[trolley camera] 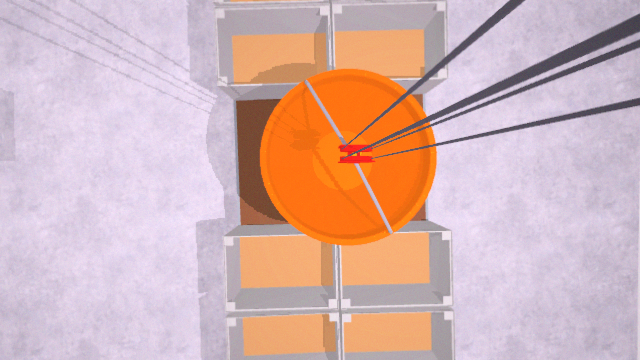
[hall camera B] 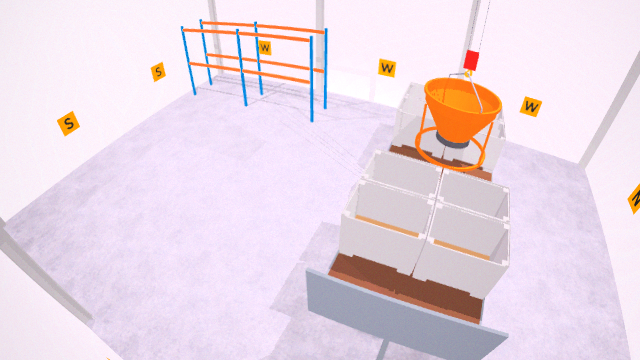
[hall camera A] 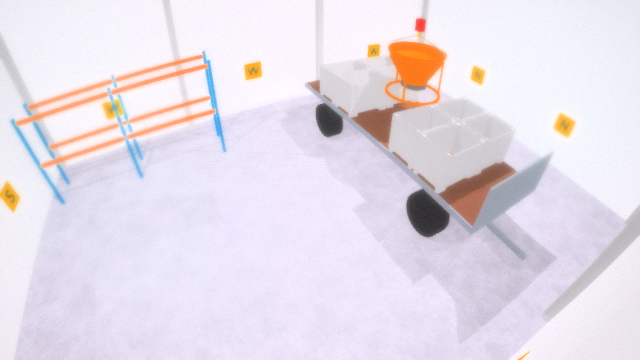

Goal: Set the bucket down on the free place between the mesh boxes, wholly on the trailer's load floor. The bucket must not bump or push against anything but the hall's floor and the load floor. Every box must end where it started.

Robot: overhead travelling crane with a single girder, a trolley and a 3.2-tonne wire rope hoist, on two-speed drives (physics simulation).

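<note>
The orange bucket hangs upright from my hook, which holds its bail under the red hook block. It is in the air over the free place of the brown load floor. White mesh boxes stand on both sides: the near group and the far group. In the trolley camera, the bucket's rim overlaps the facing edges of both groups. The bucket hides its foot ring there; its exact height is unclear.
The trailer's grey end board stands beyond the near boxes. A rack with blue posts and orange beams stands across the hall, apart from the trailer. Hall walls and columns are behind.
</note>
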